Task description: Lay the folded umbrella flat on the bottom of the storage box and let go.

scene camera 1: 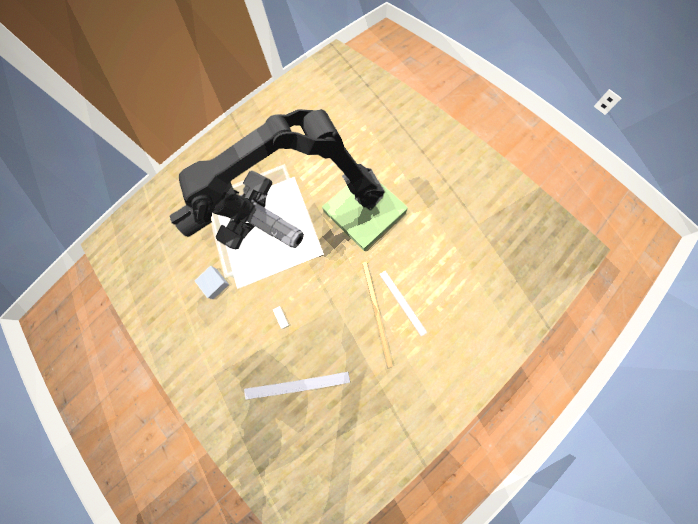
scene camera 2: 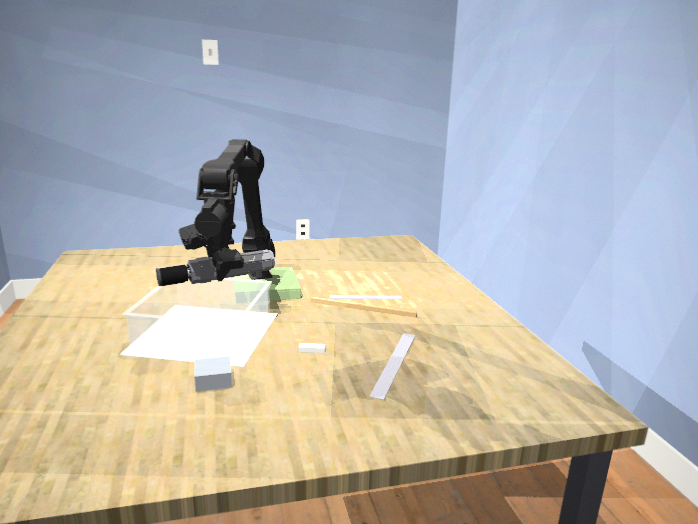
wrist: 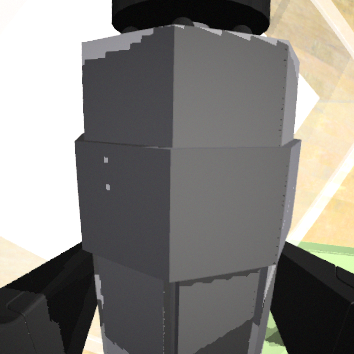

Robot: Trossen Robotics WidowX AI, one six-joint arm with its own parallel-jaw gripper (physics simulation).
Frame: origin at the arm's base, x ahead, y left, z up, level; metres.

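Seen in the pictures: gripper, between the fingertips: (scene camera 1: 258, 216) (scene camera 2: 216, 274) (wrist: 179, 243); arm's base, origin of its link: (scene camera 1: 369, 197) (scene camera 2: 259, 275).
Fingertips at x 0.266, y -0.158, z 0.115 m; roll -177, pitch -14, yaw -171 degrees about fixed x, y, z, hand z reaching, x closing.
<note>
Offsets run from my fingertips to a thing's top centre.
The folded umbrella {dx +0.003, dy +0.004, dz +0.046 m} (scene camera 1: 277, 226) (scene camera 2: 256, 262) (wrist: 225, 200) is grey with a black handle, which points left in scene camera 2 and shows at the top of the wrist view. My gripper (scene camera 1: 246, 211) (scene camera 2: 225, 265) (wrist: 179, 243) is shut on the umbrella's body, one finger on each side. It holds the umbrella roughly level, above the storage box. The storage box (scene camera 1: 286, 169) (scene camera 2: 137, 326) (wrist: 325, 200) has clear walls and a pale rim. A white panel (scene camera 1: 276, 262) (scene camera 2: 202, 335) (wrist: 40, 125) slopes at its side. The umbrella and panel hide much of the box's inside.
A green block (scene camera 1: 389, 208) (scene camera 2: 287, 284) lies beside the box by the arm's base. A blue-grey block {dx +0.237, dy -0.045, dz -0.112 m} (scene camera 1: 211, 282) (scene camera 2: 213, 373), a small white block {dx +0.172, dy +0.189, dz -0.136 m} (scene camera 1: 280, 316) (scene camera 2: 311, 348), a ruler {dx +0.287, dy +0.348, dz -0.145 m} (scene camera 1: 297, 385) (scene camera 2: 392, 366), a wooden stick {dx -0.014, dy +0.391, dz -0.136 m} (scene camera 1: 376, 315) and a white strip {dx -0.083, dy +0.429, dz -0.146 m} (scene camera 1: 402, 302) lie around.
</note>
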